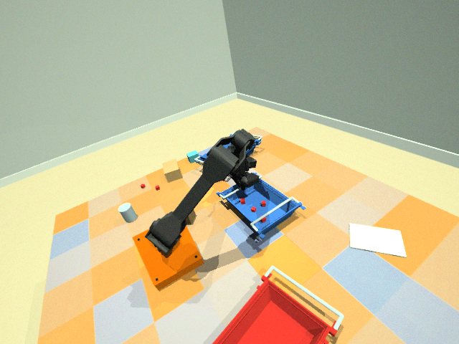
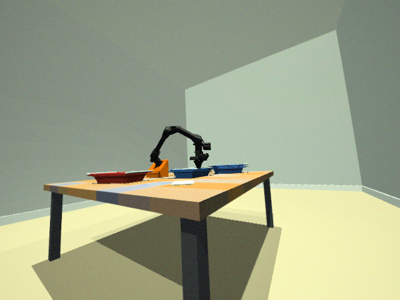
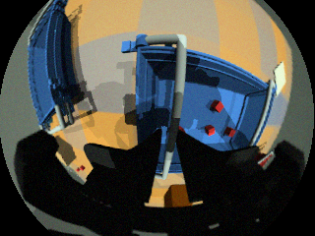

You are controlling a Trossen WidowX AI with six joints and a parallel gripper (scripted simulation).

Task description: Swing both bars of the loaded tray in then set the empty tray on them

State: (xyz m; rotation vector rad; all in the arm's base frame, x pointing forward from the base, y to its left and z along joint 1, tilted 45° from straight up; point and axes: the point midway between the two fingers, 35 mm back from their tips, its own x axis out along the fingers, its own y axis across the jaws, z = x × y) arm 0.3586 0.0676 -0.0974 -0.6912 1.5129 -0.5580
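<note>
The red tray is 51 cm to the right of my gripper tip, 25 cm behind it and 1 cm below it. Round my gripper tip: tan block (42 cm to the left, 21 cm behind, 2 cm below); small open box (26 cm behind, 4 cm to the left, 4 cm below); cyan cube (48 cm to the left, 6 cm behind, 3 cm below).
</note>
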